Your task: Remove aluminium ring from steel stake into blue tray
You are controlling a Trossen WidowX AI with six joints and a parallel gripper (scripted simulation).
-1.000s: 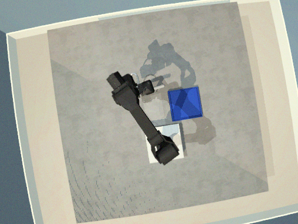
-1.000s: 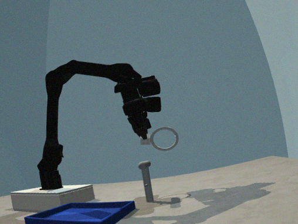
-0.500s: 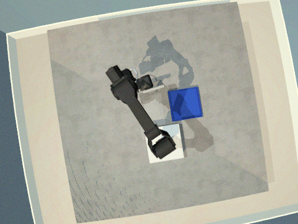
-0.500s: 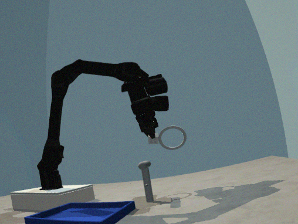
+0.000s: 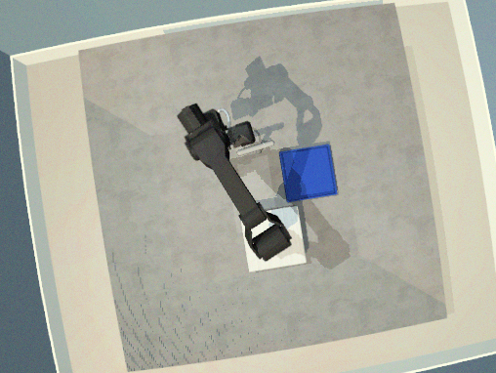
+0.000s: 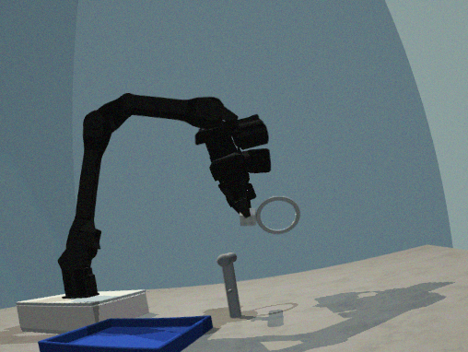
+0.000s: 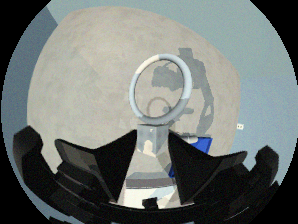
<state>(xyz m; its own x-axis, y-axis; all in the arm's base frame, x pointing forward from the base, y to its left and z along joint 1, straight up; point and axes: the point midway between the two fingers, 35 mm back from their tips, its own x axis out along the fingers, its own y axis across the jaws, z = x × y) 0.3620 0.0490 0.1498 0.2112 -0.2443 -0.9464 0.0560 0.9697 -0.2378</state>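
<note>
My gripper tip is 5 cm short of the aluminium ring. The rest, counted from my gripper tip: blue tray (18 cm behind, 25 cm to the right, 16 cm below).
</note>
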